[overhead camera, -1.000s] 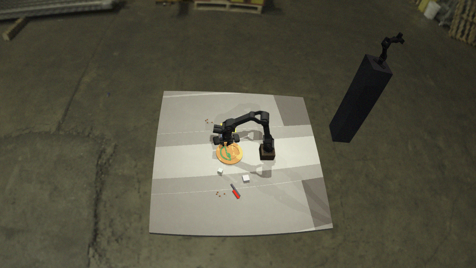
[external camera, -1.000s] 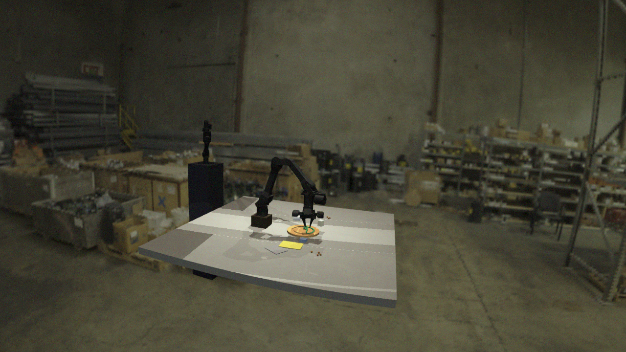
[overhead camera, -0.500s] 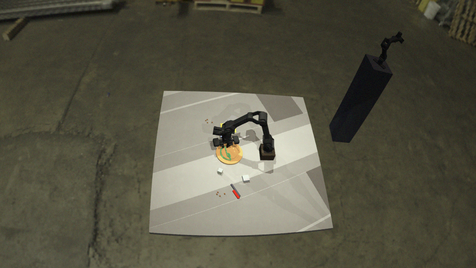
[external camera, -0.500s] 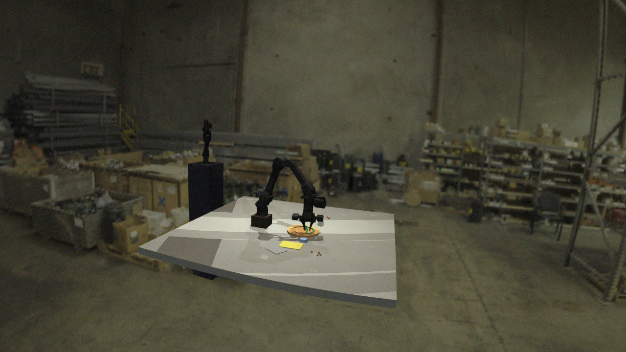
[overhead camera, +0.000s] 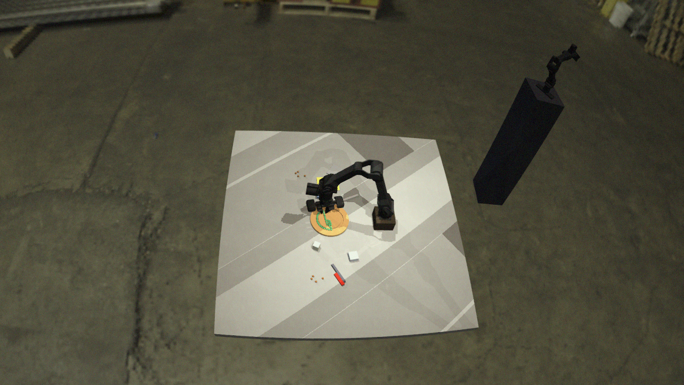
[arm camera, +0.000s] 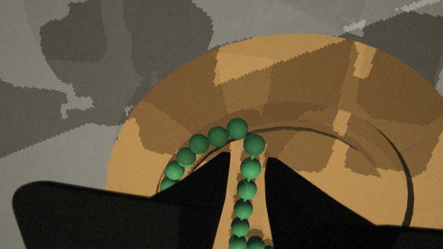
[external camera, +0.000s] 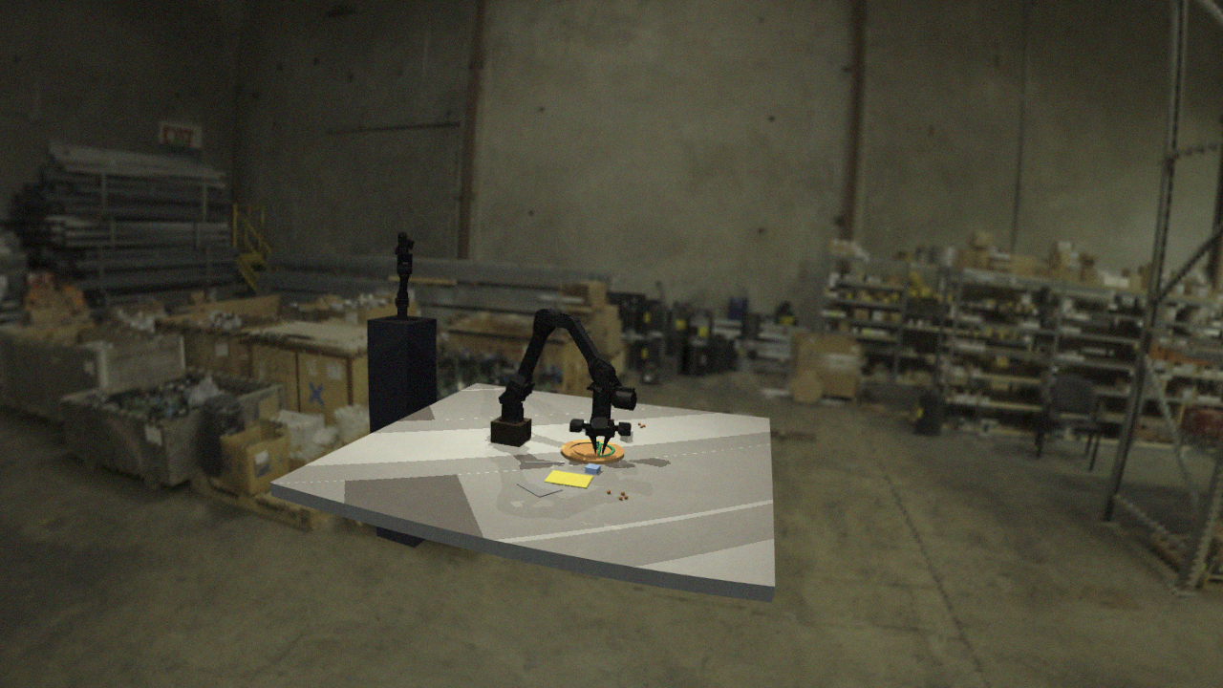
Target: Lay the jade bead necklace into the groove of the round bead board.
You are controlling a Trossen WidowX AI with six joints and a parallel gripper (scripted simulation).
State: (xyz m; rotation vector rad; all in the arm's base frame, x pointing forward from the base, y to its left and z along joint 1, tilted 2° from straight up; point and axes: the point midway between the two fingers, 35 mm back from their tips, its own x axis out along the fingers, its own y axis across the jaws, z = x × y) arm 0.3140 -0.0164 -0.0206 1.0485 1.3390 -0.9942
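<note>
Right now the blue block is 12 cm to the right of my gripper tip, 2 cm ahead of it and 1 cm below it. The rest, counted from my gripper tip: yellow pad (21 cm to the right, 2 cm behind, 1 cm below); then white strip (13 cm behind, 12 cm to the right, 1 cm below); then cream cube (20 cm to the left, 3 cm ahead).
</note>
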